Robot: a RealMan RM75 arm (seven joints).
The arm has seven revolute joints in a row. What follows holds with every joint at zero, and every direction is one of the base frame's. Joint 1 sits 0.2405 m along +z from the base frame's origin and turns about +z. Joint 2 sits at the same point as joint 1 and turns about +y. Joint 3 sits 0.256 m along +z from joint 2 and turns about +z. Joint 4 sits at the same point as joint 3 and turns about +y. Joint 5 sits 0.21 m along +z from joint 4 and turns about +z. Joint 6 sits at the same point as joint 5 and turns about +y. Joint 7 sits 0.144 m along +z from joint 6 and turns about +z. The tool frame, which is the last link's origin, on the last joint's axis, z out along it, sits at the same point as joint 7; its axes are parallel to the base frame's.
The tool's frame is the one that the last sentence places.
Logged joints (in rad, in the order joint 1, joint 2, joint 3, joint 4, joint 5, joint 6, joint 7), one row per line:
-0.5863 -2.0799 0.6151 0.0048 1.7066 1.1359 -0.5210
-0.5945 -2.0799 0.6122 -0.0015 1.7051 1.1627 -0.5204
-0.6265 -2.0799 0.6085 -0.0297 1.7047 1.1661 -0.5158
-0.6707 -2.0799 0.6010 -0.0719 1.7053 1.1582 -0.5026
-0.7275 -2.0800 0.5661 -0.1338 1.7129 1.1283 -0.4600
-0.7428 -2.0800 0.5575 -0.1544 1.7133 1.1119 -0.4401
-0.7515 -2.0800 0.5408 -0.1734 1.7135 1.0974 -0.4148
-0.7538 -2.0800 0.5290 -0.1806 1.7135 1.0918 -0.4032
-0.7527 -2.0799 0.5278 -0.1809 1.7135 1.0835 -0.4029
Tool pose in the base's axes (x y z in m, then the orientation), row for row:
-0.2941 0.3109 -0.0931 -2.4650 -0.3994 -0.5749
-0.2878 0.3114 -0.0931 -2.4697 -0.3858 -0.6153
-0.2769 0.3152 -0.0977 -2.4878 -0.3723 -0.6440
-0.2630 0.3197 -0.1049 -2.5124 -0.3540 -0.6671
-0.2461 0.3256 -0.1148 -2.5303 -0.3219 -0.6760
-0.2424 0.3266 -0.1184 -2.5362 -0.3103 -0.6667
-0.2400 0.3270 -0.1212 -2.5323 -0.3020 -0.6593
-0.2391 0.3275 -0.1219 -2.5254 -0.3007 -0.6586
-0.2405 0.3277 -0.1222 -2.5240 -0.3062 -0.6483
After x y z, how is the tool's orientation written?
As a rotation vector, in radians.
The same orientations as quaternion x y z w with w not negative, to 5 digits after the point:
-0.92192 -0.14938 -0.21501 0.28553
-0.92104 -0.14388 -0.22947 0.27987
-0.92274 -0.13809 -0.23886 0.26912
-0.92571 -0.13043 -0.24580 0.25618
-0.92875 -0.11815 -0.24813 0.24878
-0.93047 -0.11384 -0.24460 0.24786
-0.93057 -0.11098 -0.24228 0.25104
-0.92965 -0.11069 -0.24244 0.25440
-0.92989 -0.11281 -0.23885 0.25599

